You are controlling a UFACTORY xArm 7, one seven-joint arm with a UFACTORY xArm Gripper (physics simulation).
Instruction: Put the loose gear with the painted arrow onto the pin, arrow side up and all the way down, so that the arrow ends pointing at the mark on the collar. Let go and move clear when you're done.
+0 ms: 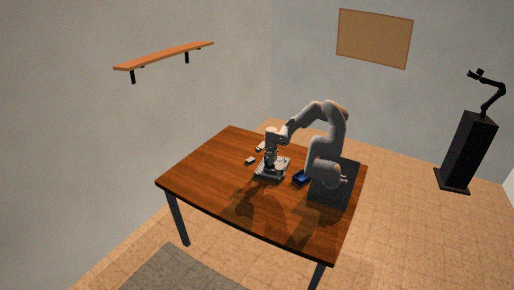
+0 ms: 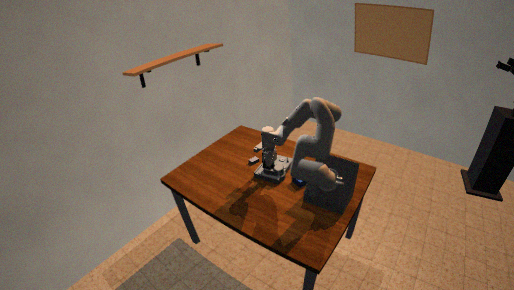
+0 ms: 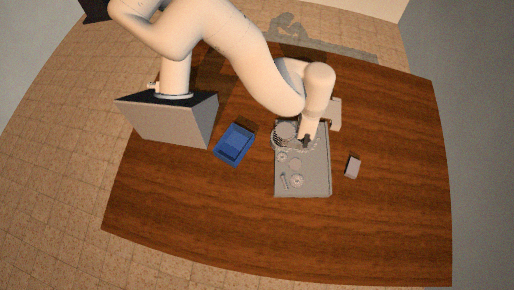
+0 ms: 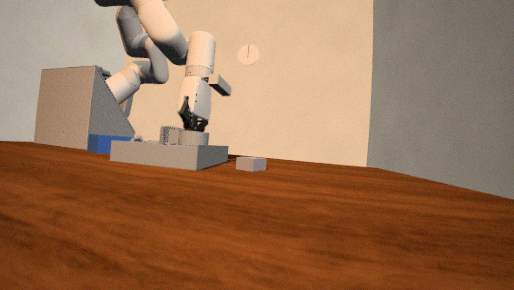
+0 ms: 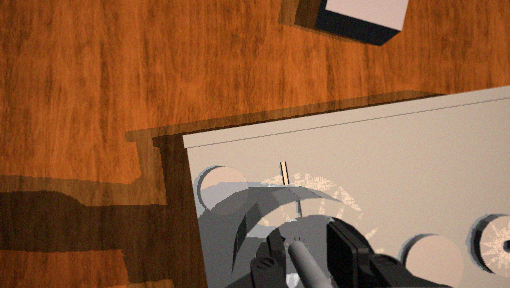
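Where they show: gripper, fingertip midpoint: [image 1: 269, 170] [image 2: 269, 170] [image 3: 303, 138] [image 4: 193, 145] [image 5: 301, 244]; arm's base at its link origin: [image 2: 328, 180] [image 3: 173, 95] [image 4: 95, 104].
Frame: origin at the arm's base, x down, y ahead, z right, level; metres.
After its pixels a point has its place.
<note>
The round collar [image 4: 193, 138] @(x 0.089, y 0.415, z 0.113 m) [image 5: 270, 194] @(x 0.102, y 0.438, z 0.063 m) stands on the grey base plate [image 3: 315, 175] @(x 0.107, y 0.434, z 0.196 m) [image 4: 155, 155] @(x 0.126, y 0.407, z 0.255 m) [image 5: 390, 165] @(x 0.107, y 0.443, z 0.147 m). A pale line mark [image 5: 284, 172] @(x 0.106, y 0.450, z 0.075 m) edged in black shows by the collar. The pin [image 5: 306, 262] @(x 0.079, y 0.404, z 0.074 m) rises inside the collar. A dark, shadowed gear [image 5: 312, 226] @(x 0.106, y 0.412, z 0.087 m) lies around the pin, low in the collar; its painted arrow does not show, and how fully it is seated cannot be told. My gripper [image 3: 306, 142] @(x 0.106, y 0.402, z 0.078 m) [image 4: 195, 129] [image 5: 301, 244] @(x 0.106, y 0.402, z 0.078 m) points down at the collar, partly open, one finger on each side of the pin, holding nothing.
A tall toothed gear [image 3: 286, 131] @(x 0.061, y 0.343, z 0.079 m) [image 4: 170, 134] @(x 0.083, y 0.352, z 0.109 m) stands beside the collar. A small gear [image 3: 297, 180] @(x 0.106, y 0.380, z 0.212 m), a bolt [image 3: 284, 181] @(x 0.097, y 0.341, z 0.219 m) and a flat disc [image 3: 295, 163] @(x 0.103, y 0.374, z 0.161 m) [image 5: 434, 257] @(x 0.104, y 0.379, z 0.164 m) are on the plate. A blue bin [image 3: 234, 144] @(x 0.143, y 0.187, z 0.090 m) [image 4: 100, 144] @(x 0.122, y 0.199, z 0.163 m) and a pale block [image 3: 352, 167] @(x 0.120, y 0.564, z 0.164 m) [image 4: 251, 164] @(x 0.131, y 0.571, z 0.196 m) flank the plate.
</note>
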